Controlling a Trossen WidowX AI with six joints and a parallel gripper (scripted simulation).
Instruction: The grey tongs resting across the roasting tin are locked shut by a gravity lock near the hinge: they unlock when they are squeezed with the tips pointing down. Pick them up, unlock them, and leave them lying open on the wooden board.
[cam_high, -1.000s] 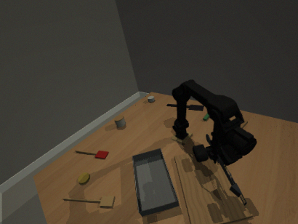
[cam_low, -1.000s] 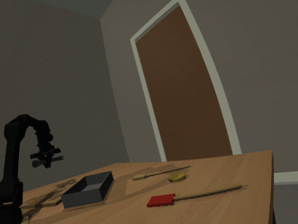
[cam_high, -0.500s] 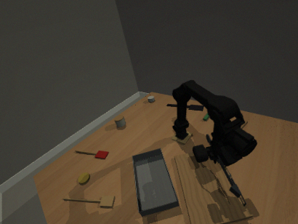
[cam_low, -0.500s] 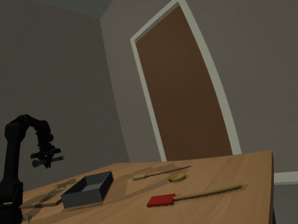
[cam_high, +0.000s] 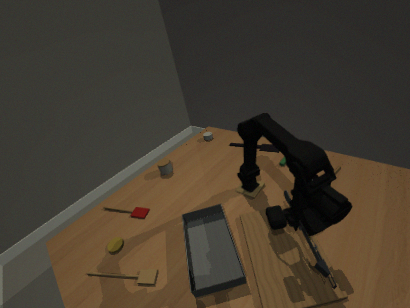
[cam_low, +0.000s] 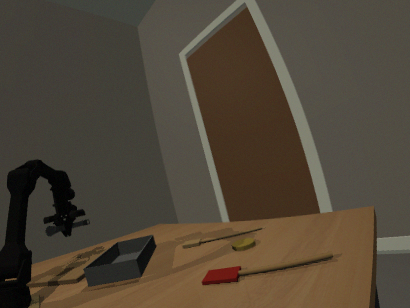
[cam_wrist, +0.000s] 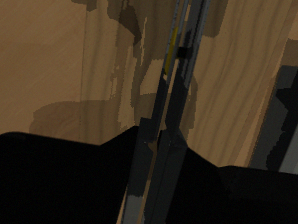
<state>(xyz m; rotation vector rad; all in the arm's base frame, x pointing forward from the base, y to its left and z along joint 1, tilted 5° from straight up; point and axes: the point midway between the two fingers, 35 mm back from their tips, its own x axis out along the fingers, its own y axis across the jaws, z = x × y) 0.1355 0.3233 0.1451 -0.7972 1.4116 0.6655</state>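
My gripper tip is now 120 mm above the wooden board, 20 mm to the left of it and 20 mm short of it. Round my gripper tip: roasting tin (220 mm to the right, 190 mm ahead, 100 mm below); green tool (470 mm behind, 300 mm to the right, 120 mm below); red spatula (660 mm to the right, 360 mm ahead, 120 mm below).
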